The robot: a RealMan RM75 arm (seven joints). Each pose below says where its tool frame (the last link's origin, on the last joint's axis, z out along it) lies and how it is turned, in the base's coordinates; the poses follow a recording.
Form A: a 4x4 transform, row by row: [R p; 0 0 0 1], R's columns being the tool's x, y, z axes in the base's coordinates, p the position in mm. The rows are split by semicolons.
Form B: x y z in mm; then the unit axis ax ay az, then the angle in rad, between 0 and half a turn. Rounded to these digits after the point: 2 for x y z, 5 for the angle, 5 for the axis.
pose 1, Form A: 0.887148 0.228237 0.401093 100.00; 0.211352 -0.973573 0.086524 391.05; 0.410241 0.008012 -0.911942 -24.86; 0 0 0 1
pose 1, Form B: 100.00 391.05 -24.86 -0.97137 -0.11318 -0.20890 3.10117
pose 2, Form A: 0.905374 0.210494 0.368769 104.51; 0.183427 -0.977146 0.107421 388.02; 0.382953 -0.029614 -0.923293 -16.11; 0 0 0 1
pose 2, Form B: 104.51 388.02 -16.11 -0.97603 -0.10102 -0.19278 3.07133
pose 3, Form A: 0.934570 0.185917 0.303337 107.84; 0.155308 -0.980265 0.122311 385.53; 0.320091 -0.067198 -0.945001 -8.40; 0 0 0 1
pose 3, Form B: 107.84 385.53 -8.40 -0.98347 -0.08694 -0.15885 3.04510
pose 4, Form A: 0.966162 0.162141 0.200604 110.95; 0.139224 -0.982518 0.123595 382.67; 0.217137 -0.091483 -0.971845 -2.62; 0 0 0 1
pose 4, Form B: 110.95 382.67 -2.62 -0.99148 -0.07621 -0.10564 3.03292
